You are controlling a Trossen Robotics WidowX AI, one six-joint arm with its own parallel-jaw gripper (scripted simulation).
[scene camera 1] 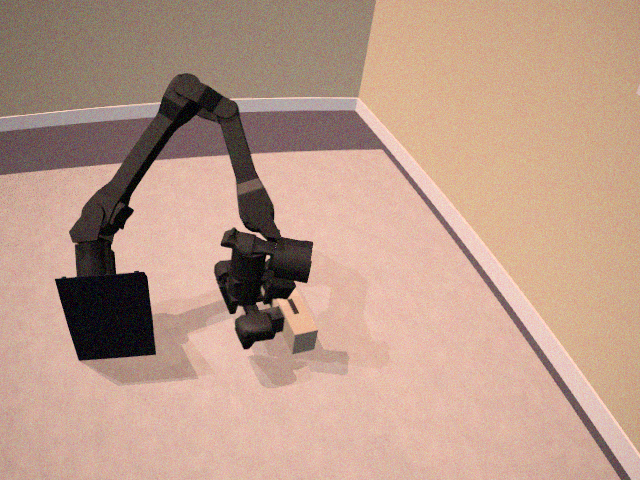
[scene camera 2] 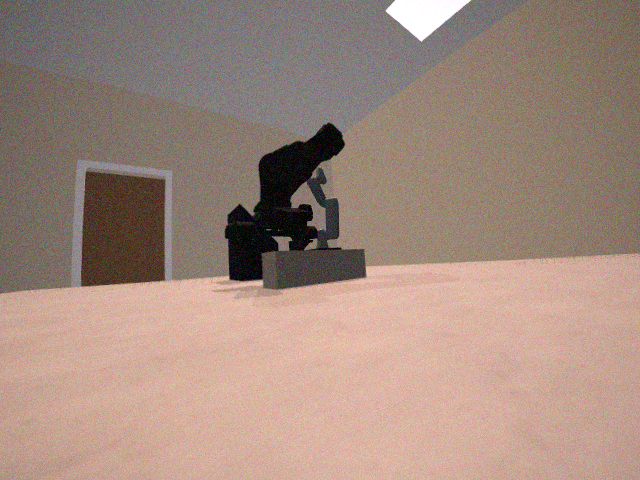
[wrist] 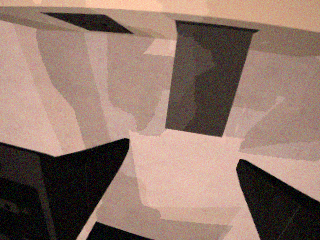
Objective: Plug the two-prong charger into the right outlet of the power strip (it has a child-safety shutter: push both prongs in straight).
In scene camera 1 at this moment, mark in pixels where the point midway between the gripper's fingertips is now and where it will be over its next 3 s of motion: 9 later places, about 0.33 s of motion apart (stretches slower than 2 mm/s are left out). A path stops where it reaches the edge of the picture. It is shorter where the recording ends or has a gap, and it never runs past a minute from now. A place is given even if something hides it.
My gripper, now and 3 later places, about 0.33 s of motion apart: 239,330; 238,330; 257,302; 257,297
